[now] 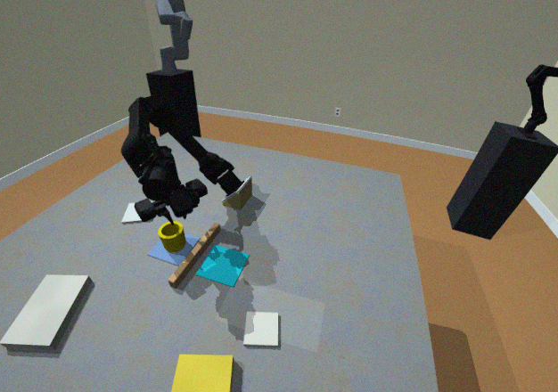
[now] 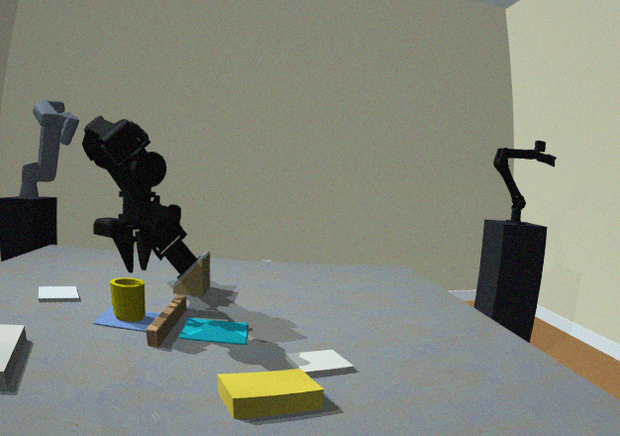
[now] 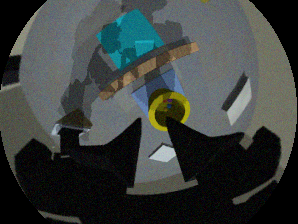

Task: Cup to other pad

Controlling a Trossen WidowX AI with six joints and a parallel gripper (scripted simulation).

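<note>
The yellow cup is 5 cm below my gripper tip, 2 cm ahead of it and 1 cm to the right of it. Also, from my gripper tip: wooden bar: 8 cm below, 7 cm to the left, 3 cm ahead; then blue pad: 10 cm below, 3 cm ahead, 2 cm to the right; then white slab: 33 cm ahead, 15 cm to the right, 8 cm below.
</note>
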